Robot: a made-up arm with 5 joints.
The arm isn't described. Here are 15 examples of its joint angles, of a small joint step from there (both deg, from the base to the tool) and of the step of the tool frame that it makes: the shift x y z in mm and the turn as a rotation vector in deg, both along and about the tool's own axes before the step.
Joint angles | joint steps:
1: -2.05 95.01 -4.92 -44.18 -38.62 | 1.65 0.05 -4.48 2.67 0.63
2: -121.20 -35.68 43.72 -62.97 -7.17 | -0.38 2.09 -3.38 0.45 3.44
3: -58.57 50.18 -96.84 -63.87 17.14 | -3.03 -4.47 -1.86 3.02 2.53
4: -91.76 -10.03 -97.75 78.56 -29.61 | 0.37 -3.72 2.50 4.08 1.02
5: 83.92 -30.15 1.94 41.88 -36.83 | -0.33 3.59 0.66 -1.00 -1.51
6: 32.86 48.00 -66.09 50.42 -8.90 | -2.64 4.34 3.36 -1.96 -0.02
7: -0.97 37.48 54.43 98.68 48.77 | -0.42 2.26 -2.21 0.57 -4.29
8: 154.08 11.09 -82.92 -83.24 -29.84 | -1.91 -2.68 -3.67 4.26 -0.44
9: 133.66 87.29 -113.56 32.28 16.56 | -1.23 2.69 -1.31 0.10 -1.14
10: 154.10 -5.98 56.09 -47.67 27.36 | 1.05 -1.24 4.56 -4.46 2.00
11: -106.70 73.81 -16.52 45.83 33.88 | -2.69 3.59 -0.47 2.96 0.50
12: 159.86 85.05 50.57 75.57 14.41 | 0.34 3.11 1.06 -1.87 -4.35
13: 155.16 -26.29 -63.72 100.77 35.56 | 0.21 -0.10 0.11 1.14 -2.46
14: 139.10 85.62 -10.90 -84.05 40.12 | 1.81 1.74 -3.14 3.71 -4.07
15: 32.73 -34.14 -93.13 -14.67 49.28 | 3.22 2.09 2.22 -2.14 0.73
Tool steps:
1: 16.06 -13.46 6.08 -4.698 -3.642 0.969
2: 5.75 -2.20 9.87 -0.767 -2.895 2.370
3: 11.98 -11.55 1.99 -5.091 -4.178 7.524
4: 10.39 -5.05 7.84 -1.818 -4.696 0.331
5: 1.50 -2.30 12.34 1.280 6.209 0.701
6: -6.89 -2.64 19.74 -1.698 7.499 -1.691
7: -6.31 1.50 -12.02 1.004 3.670 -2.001
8: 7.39 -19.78 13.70 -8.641 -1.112 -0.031
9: -5.35 -2.25 -1.11 -2.291 1.004 -1.469
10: -5.58 11.15 8.58 1.072 1.455 -3.656
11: -0.41 0.52 -1.46 -1.892 1.326 -1.840
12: 13.55 -16.89 -7.27 4.521 6.684 2.052
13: -0.61 -0.87 -1.62 -0.372 1.902 -0.029
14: 10.01 -4.36 -3.12 -1.922 2.959 2.102
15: 1.20 7.01 9.17 -0.144 0.914 -4.948
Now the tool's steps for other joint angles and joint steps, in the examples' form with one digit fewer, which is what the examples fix.
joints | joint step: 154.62 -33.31 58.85 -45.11 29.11 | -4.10 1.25 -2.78 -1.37 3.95
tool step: -1.2 22.4 -4.1 1.22 -4.50 -2.27
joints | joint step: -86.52 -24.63 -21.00 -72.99 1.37 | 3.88 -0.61 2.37 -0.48 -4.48
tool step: -12.7 -2.7 9.9 2.41 7.30 -0.01
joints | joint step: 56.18 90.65 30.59 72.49 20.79 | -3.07 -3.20 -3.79 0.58 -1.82
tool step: -29.7 29.0 -8.8 -1.83 -2.20 -6.96
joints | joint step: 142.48 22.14 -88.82 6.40 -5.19 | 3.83 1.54 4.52 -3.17 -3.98
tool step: -11.7 9.2 15.0 5.80 11.41 -2.54
